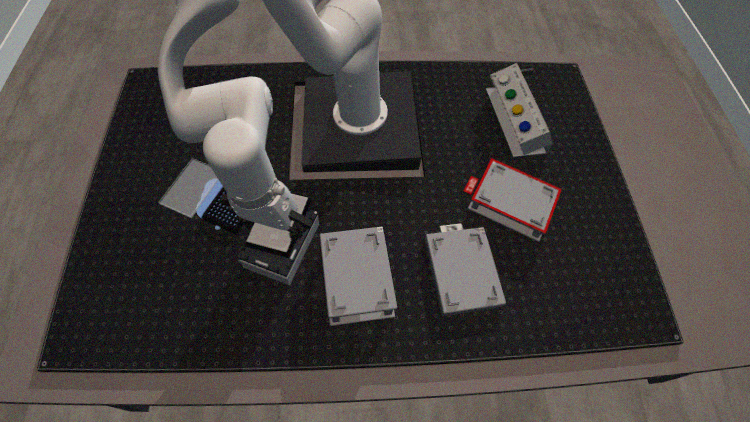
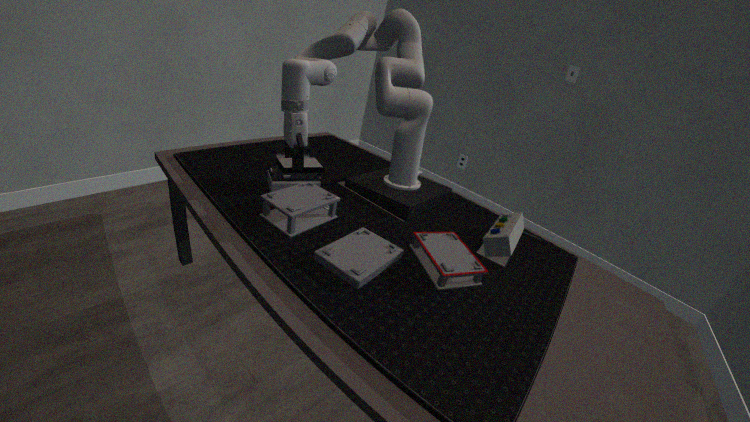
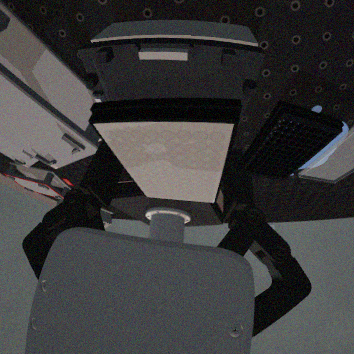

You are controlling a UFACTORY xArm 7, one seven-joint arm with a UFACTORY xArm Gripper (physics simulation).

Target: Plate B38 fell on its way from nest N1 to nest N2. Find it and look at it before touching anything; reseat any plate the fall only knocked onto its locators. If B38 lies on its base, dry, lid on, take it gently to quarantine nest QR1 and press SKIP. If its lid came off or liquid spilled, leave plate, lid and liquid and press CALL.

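Places are measured from the arm's base along level axes (x ahead, y left, z up), in centimetres.
Pixels of known places: gripper, fingertip midpoint: [image 1: 274, 228] [image 2: 293, 164] [image 3: 169, 156]; arm's base, link origin: [image 1: 360, 113] [image 2: 401, 183] [image 3: 167, 214].
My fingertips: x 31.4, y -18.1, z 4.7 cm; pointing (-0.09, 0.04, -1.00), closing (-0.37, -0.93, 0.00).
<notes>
Ahead of a thing's pixels: the offset from my fingertips to its top centre. "spot": to the spot under its first point.
My gripper [image 1: 288, 224] [image 2: 297, 157] [image 3: 169, 156] is shut on a pale-topped plate @(dy +0.6, dx -1.8, dz +0.6 cm) [image 1: 268, 238] [image 3: 175, 150] at the dark device @(spot: dy -1.8, dx +6.9, dz -2.6 cm) [image 1: 266, 270] [image 3: 175, 31] on the left; I cannot tell whether the plate touches it. An open black well plate @(dy -9.7, dx -10.9, dz -6.2 cm) [image 1: 222, 212] [image 3: 292, 140] lies on the mat left of the device. Blue liquid [image 1: 210, 193] [image 3: 329, 151] is spilled along its side, and a loose flat lid @(spot: dy -20.8, dx -14.6, dz -7.4 cm) [image 1: 186, 190] [image 3: 334, 162] lies beyond it. The red-edged quarantine nest @(dy +49.3, dx -6.7, dz -3.0 cm) [image 1: 516, 196] [image 2: 450, 252] is empty. The button box @(dy +56.2, dx -30.4, dz +0.7 cm) [image 1: 533, 111] [image 2: 507, 238] has white, green, yellow and blue buttons; its lettering is unreadable.
A raised empty nest @(dy +14.7, dx +8.3, dz -1.4 cm) [image 1: 357, 270] [image 2: 300, 199] stands beside the dark device. A lower empty nest @(dy +35.5, dx +8.0, dz -4.9 cm) [image 1: 464, 270] [image 2: 359, 254] stands right of it with a small tag. The arm's black base [image 1: 361, 149] [image 2: 367, 190] is at the back middle.
</notes>
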